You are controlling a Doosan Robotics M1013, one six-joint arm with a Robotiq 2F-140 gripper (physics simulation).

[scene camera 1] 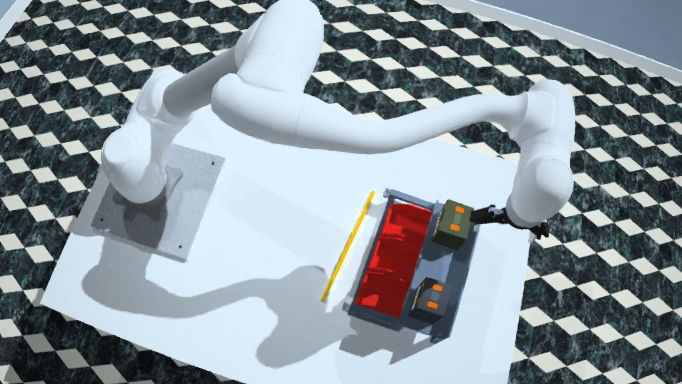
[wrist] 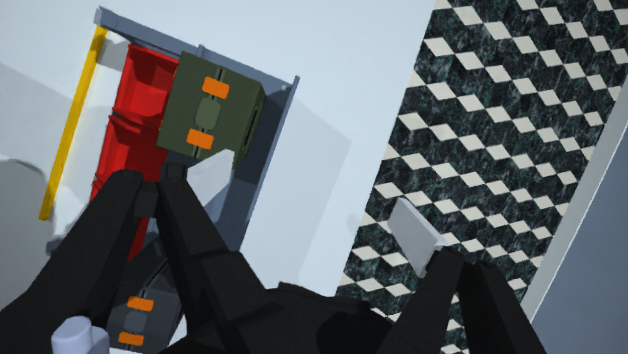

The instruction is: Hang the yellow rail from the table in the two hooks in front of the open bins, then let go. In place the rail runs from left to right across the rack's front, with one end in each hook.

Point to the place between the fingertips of my gripper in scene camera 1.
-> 503,231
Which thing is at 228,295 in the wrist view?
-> My gripper.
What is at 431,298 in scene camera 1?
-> A dark grey case.
